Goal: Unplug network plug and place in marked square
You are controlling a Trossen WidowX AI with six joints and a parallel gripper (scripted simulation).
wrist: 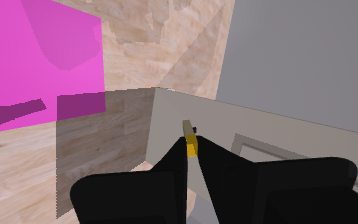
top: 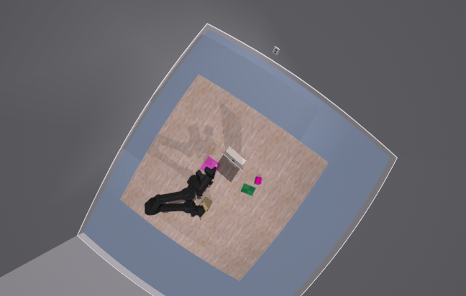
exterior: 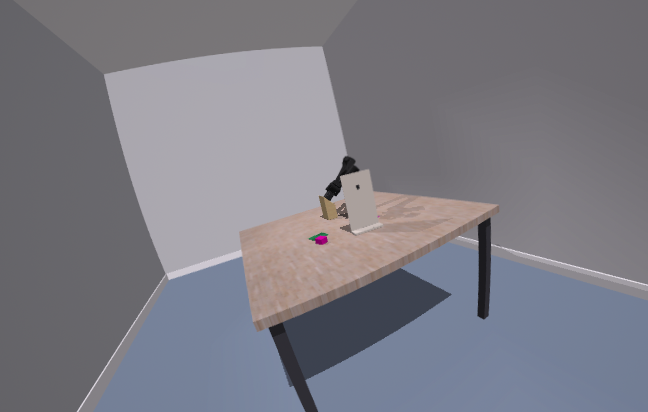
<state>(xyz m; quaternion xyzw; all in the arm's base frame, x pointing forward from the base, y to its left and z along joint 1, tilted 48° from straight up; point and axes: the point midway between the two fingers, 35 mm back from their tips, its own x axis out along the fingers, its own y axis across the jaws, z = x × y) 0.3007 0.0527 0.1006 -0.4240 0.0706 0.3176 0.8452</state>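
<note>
The flat magenta square is 150 mm below my gripper tip, 50 mm behind it and 40 mm to the left of it. Also, from my gripper tip: upright grey panel: 120 mm ahead, 60 mm to the right, 10 mm below; then thin pale tab: 10 mm ahead; then yellow plug: right at my gripper tip.
</note>
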